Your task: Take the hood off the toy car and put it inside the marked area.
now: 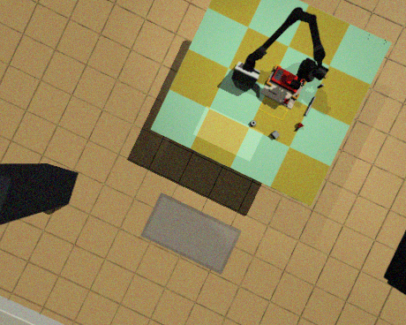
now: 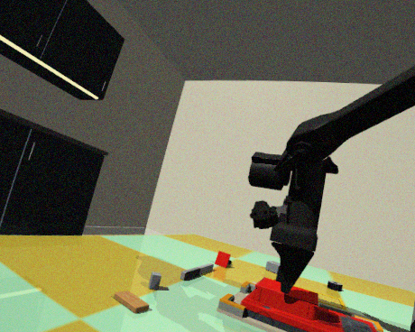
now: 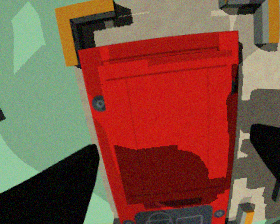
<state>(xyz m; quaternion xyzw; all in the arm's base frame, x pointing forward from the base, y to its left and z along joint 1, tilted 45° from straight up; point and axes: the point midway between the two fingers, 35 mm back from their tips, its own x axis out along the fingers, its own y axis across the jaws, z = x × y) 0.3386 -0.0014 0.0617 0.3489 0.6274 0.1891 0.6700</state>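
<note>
The hood is 1 cm below my gripper tip. The rest, counted from my gripper tip: grey bar 18 cm ahead, 12 cm to the right, 5 cm below; brown plank 21 cm ahead, 13 cm to the left, 5 cm below; black wheel 36 cm to the right, 18 cm behind, 5 cm below.
</note>
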